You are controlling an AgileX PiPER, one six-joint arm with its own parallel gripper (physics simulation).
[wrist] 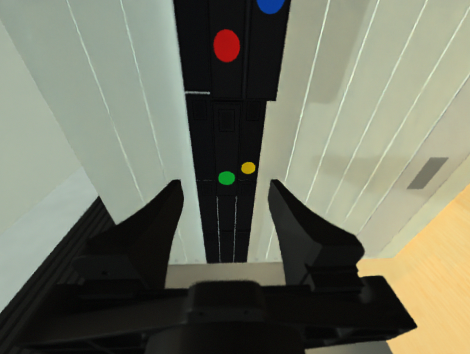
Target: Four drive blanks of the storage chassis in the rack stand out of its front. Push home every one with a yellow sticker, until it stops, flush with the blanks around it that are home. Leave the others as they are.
Note:
In view: my gripper (226,189) and a rack (362,132).

